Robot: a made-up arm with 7 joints. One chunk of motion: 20 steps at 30 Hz.
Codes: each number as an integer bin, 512 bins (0 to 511) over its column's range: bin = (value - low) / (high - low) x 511, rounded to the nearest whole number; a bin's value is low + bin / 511 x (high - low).
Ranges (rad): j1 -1.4..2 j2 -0.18..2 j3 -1.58..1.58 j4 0..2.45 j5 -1.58..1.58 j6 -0.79..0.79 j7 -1.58..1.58
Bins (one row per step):
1: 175 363 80 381 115 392 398
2: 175 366 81 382 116 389 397
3: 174 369 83 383 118 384 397
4: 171 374 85 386 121 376 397
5: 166 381 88 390 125 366 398
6: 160 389 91 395 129 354 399
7: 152 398 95 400 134 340 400
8: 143 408 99 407 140 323 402
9: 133 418 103 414 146 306 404
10: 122 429 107 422 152 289 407
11: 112 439 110 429 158 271 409
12: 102 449 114 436 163 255 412
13: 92 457 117 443 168 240 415
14: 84 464 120 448 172 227 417
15: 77 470 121 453 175 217 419
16: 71 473 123 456 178 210 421
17: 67 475 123 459 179 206 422
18: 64 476 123 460 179 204 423
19: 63 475 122 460 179 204 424
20: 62 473 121 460 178 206 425
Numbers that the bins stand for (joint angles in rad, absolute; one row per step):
1: -0.2356 1.3686 -1.0853 1.8267 -0.8688 0.4221 0.8812
2: -0.2356 1.3814 -1.0791 1.8315 -0.8627 0.4128 0.8750
3: -0.2423 1.3942 -1.0667 1.8363 -0.8503 0.3973 0.8750
4: -0.2622 1.4155 -1.0544 1.8507 -0.8317 0.3726 0.8750
5: -0.2955 1.4454 -1.0358 1.8699 -0.8070 0.3417 0.8812
6: -0.3354 1.4795 -1.0173 1.8938 -0.7823 0.3046 0.8874
7: -0.3886 1.5179 -0.9925 1.9178 -0.7514 0.2613 0.8936
8: -0.4485 1.5606 -0.9678 1.9514 -0.7142 0.2087 0.9059
9: -0.5151 1.6032 -0.9431 1.9849 -0.6771 0.1561 0.9183
10: -0.5883 1.6502 -0.9183 2.0233 -0.6400 0.1036 0.9369
11: -0.6548 1.6928 -0.8998 2.0568 -0.6029 0.0479 0.9492
12: -0.7213 1.7355 -0.8750 2.0904 -0.5720 -0.0015 0.9678
13: -0.7879 1.7696 -0.8565 2.1240 -0.5411 -0.0479 0.9863
14: -0.8411 1.7995 -0.8379 2.1479 -0.5164 -0.0881 0.9987
15: -0.8877 1.8251 -0.8317 2.1719 -0.4978 -0.1190 1.0111
16: -0.9276 1.8379 -0.8194 2.1863 -0.4793 -0.1407 1.0234
17: -0.9542 1.8464 -0.8194 2.2007 -0.4731 -0.1531 1.0296
18: -0.9742 1.8507 -0.8194 2.2055 -0.4731 -0.1592 1.0358
19: -0.9808 1.8464 -0.8256 2.2055 -0.4731 -0.1592 1.0420
20: -0.9875 1.8379 -0.8317 2.2055 -0.4793 -0.1531 1.0482

